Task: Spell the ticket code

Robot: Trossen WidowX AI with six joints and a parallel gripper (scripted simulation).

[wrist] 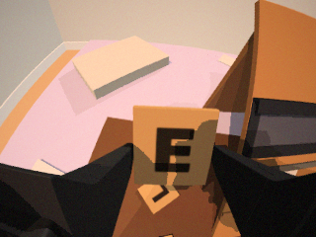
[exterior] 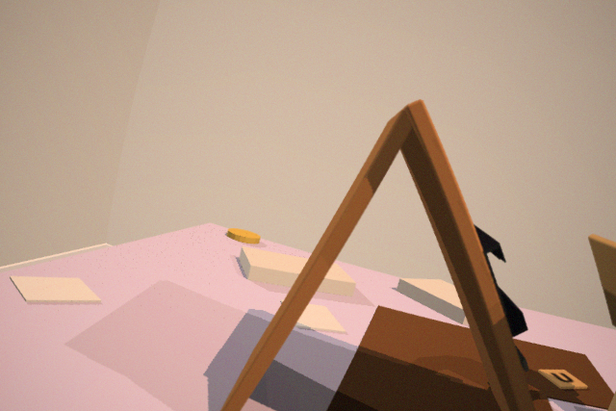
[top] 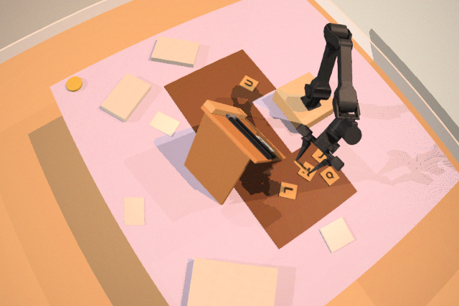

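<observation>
Now: gripper tip 3 cm short of the white ticket, 16 cm to the left of it and 11 cm above it. Also, from my gripper tip: y tile (11 cm behind, 3 cm to the right, 20 cm below); then brown mat (4 cm behind, 24 cm to the right, 21 cm below); then letter tile (right at my gripper tip).
</observation>
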